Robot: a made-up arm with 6 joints.
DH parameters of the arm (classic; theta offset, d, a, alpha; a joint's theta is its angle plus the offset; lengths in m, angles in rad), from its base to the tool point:
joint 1: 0 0.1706 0 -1.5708
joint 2: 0.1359 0 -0.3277 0
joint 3: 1.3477 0 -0.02 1.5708
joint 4: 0 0.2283 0 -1.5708
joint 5: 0 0 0.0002 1.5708
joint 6: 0 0.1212 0 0
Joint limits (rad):
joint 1: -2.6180..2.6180
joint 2: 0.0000..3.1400
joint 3: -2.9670..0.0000
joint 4: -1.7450..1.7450
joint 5: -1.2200..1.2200
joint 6: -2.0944..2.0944
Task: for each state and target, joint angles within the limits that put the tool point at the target. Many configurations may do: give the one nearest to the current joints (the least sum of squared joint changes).
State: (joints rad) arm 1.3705 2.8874 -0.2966 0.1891 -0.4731 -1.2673
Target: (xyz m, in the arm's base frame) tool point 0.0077 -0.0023 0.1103
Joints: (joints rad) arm 1.3877 2.8369 0.0000 -0.2121 0.3169 -1.2673
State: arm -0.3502 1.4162 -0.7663 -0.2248 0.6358 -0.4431
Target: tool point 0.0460 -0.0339 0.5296
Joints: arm -0.3620 0.5972 -1.1013 -0.2154 0.6355 -0.4431
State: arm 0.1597 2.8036 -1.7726 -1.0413 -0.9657 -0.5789
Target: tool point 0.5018 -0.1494 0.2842
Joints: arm -0.4756 2.2801 -1.5746 -1.0821 -1.1347 -0.5789
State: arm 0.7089 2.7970 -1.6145 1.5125 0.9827 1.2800
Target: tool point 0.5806 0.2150 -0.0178
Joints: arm 0.2660 3.0521 -2.3493 1.6742 0.4704 1.2800
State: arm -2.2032 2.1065 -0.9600 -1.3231 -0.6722 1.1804
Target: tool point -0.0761 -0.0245 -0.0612
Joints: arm -2.6180 2.9695 -0.4690 -1.3314 0.1418 1.1804
